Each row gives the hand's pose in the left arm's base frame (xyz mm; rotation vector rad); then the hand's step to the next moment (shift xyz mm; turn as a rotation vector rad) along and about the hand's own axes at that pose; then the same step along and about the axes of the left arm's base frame.
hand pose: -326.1 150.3 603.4 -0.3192 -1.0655 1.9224
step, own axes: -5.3 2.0 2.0 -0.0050 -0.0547 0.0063
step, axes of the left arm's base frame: 0.7 -5.8 -1.3 0.0308 0.0054 0.0456
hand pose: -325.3 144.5 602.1 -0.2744 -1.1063 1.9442
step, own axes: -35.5 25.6 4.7 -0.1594 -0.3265 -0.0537
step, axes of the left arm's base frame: 4.3 -36.1 -24.8 0.3131 -0.0125 0.1917
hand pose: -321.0 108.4 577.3 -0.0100 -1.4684 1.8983
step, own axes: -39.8 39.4 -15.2 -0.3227 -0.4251 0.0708
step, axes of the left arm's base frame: 14.8 -12.1 -54.8 0.4335 -0.1962 0.2518
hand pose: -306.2 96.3 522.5 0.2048 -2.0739 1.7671
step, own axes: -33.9 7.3 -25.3 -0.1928 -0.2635 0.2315
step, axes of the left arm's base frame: 33.4 20.9 -17.1 0.2230 -0.3027 0.1373
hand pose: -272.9 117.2 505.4 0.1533 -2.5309 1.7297
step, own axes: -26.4 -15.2 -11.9 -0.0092 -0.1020 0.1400
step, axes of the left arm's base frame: 28.1 6.7 15.3 0.0212 -0.1669 0.0424
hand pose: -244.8 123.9 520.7 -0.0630 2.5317 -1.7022
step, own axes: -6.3 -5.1 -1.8 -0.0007 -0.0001 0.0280
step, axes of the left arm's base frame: 6.0 0.3 5.7 0.0034 -0.0258 -0.0104
